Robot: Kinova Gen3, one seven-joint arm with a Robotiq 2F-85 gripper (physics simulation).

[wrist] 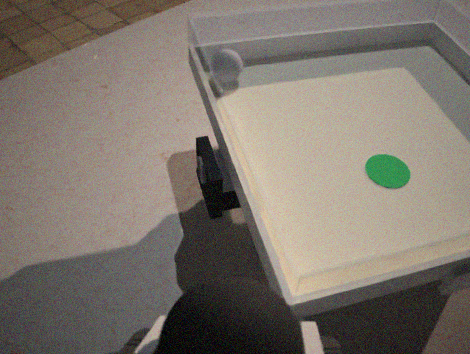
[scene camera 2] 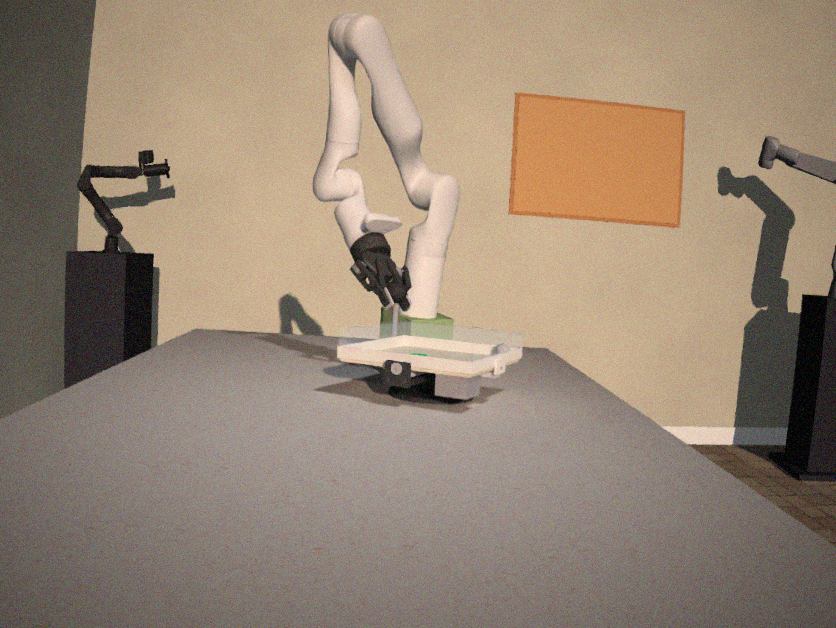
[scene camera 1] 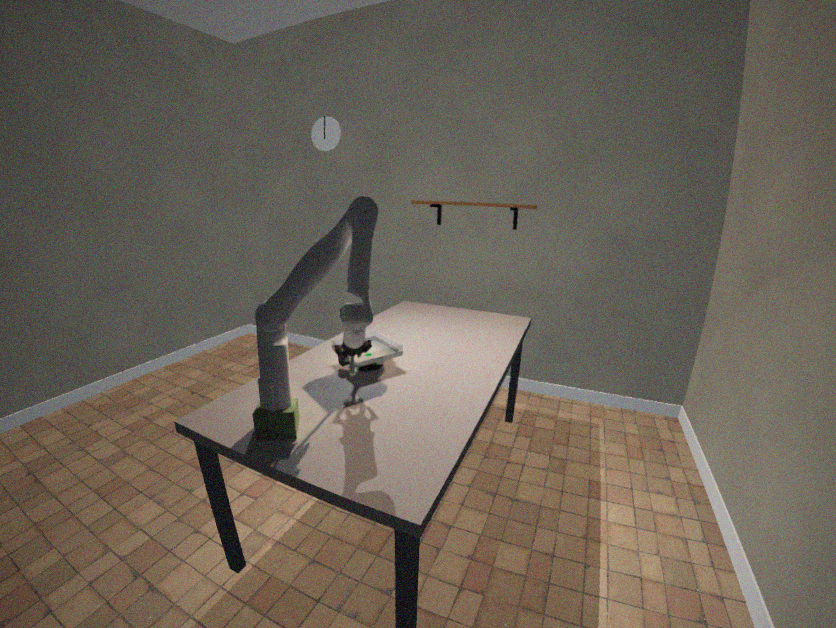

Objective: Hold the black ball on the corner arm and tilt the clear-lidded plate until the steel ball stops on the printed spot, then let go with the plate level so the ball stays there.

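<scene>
The plate (scene camera 1: pixel 389 354) (scene camera 2: pixel 432 365) (wrist: pixel 350 293) is a pale square tray under a clear lid. It looks near level; a slight tilt cannot be told. The steel ball (scene camera 2: pixel 500 349) (wrist: pixel 226 65) is in the plate's upper-left corner in the wrist view, against the walls, well away from the green printed spot (scene camera 1: pixel 368 354) (scene camera 2: pixel 419 354) (wrist: pixel 387 171). My gripper (scene camera 1: pixel 352 356) (scene camera 2: pixel 398 302) (wrist: pixel 232 336) is shut on the black ball (wrist: pixel 230 315), with a pale fingertip on either side of it. A thin post (scene camera 2: pixel 395 321) of the corner arm stands below the fingers.
A black bracket (scene camera 2: pixel 396 372) (wrist: pixel 209 175) stands at the plate's side, and a grey block (scene camera 2: pixel 456 386) is under the plate. The table (scene camera 1: pixel 432 398) (scene camera 2: pixel 405 513) carries the plate and the arm's green base (scene camera 1: pixel 276 420) (scene camera 2: pixel 432 327). Other arms stand on dark pedestals behind.
</scene>
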